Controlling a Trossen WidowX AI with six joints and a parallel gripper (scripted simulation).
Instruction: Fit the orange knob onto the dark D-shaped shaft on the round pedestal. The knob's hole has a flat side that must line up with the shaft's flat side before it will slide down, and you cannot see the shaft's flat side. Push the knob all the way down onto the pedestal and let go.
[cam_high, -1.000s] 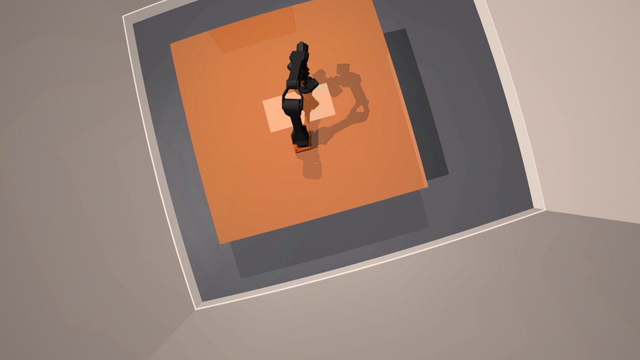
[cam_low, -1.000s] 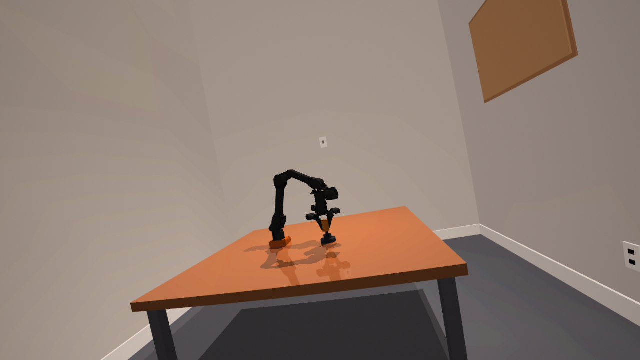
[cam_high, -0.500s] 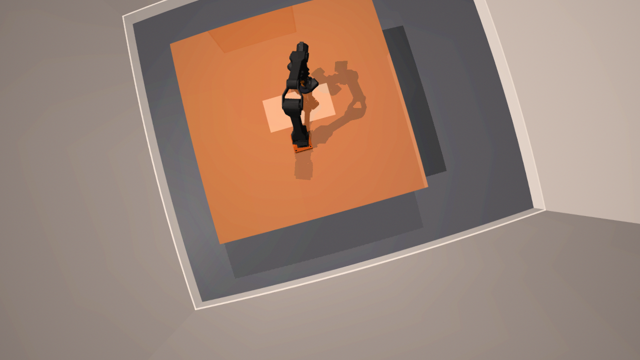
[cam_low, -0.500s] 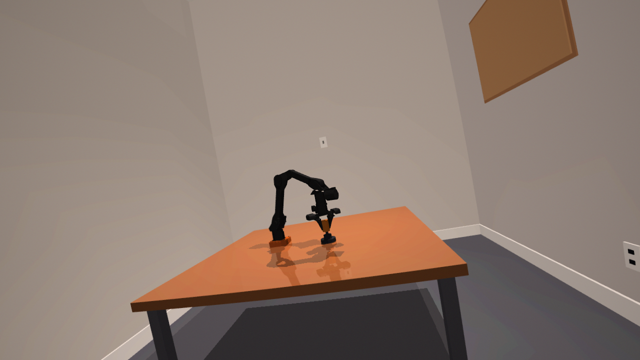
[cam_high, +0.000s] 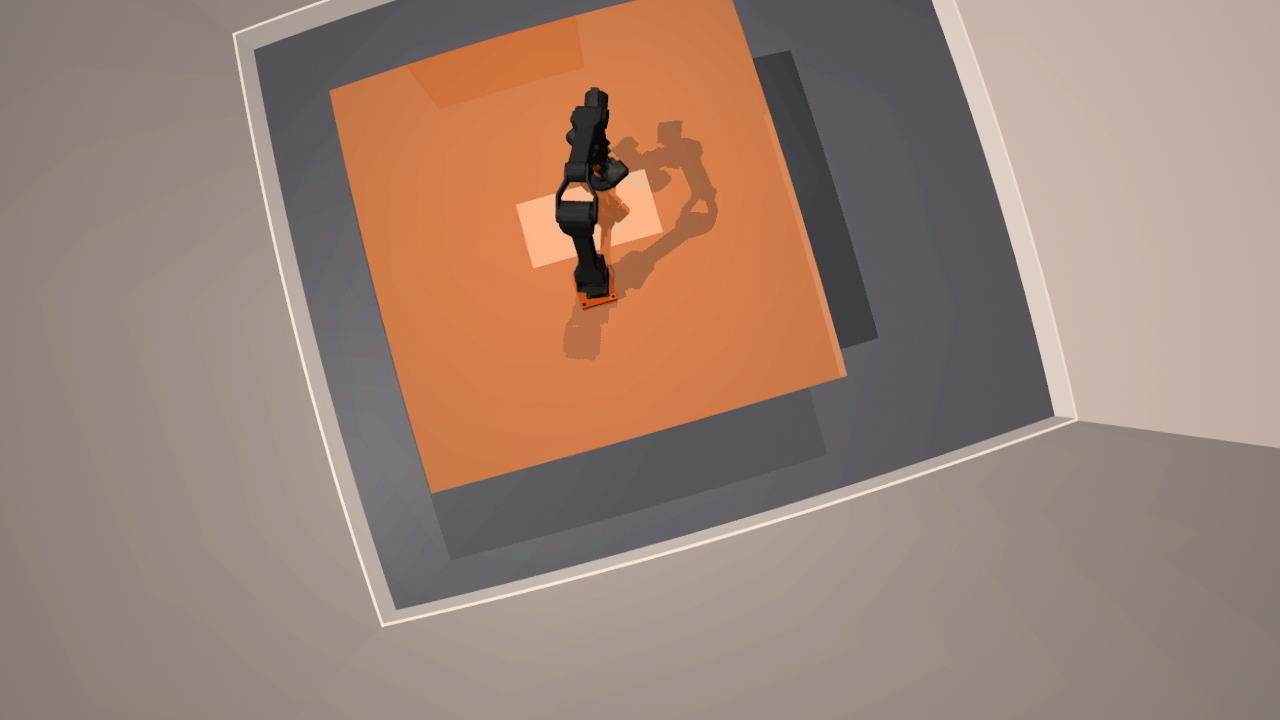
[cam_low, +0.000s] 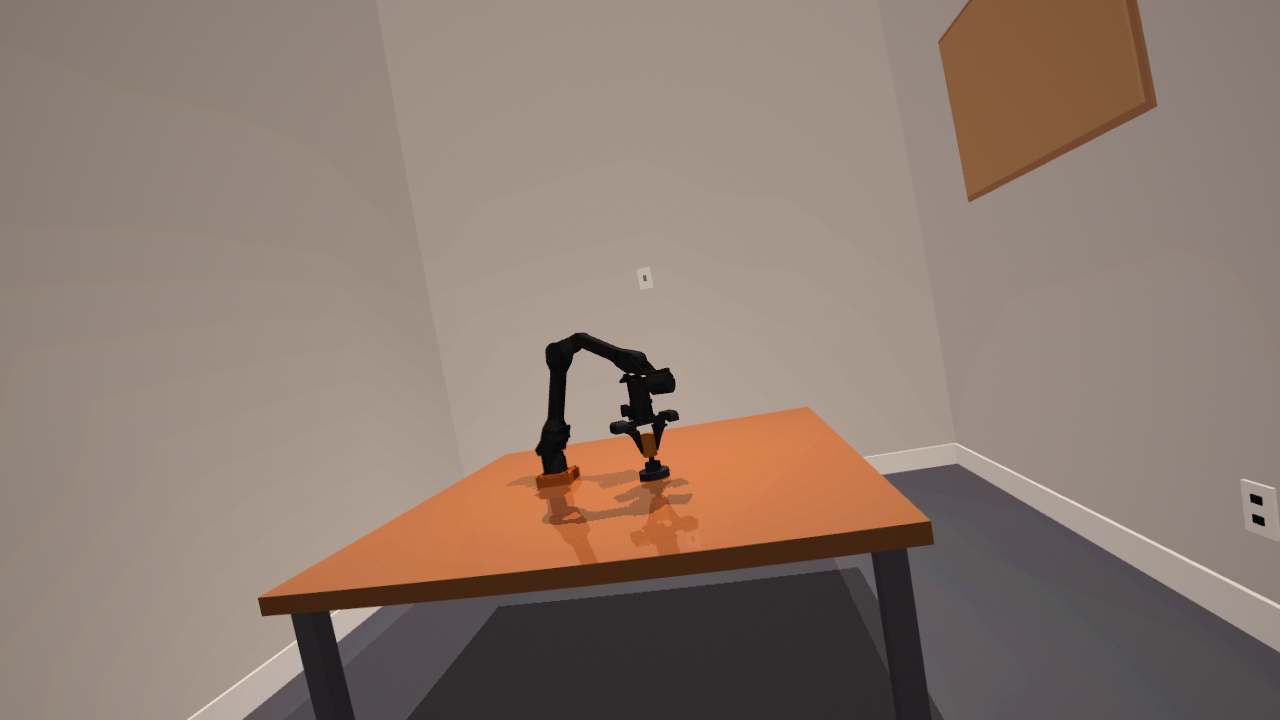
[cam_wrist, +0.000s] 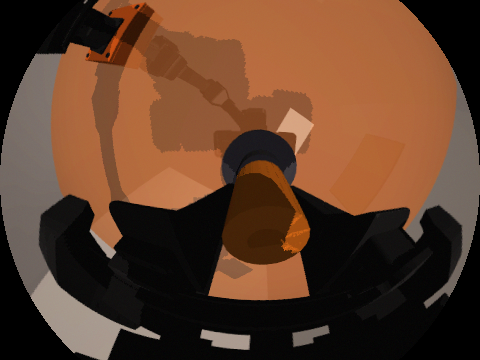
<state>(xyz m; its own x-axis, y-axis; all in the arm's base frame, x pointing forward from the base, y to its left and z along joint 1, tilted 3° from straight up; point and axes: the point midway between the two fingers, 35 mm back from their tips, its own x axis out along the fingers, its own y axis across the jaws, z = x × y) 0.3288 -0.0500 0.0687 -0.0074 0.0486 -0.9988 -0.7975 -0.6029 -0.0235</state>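
My gripper tip is now 2 cm below the orange knob. The rest, counted from my gripper tip: dark round pedestal 4 cm below.
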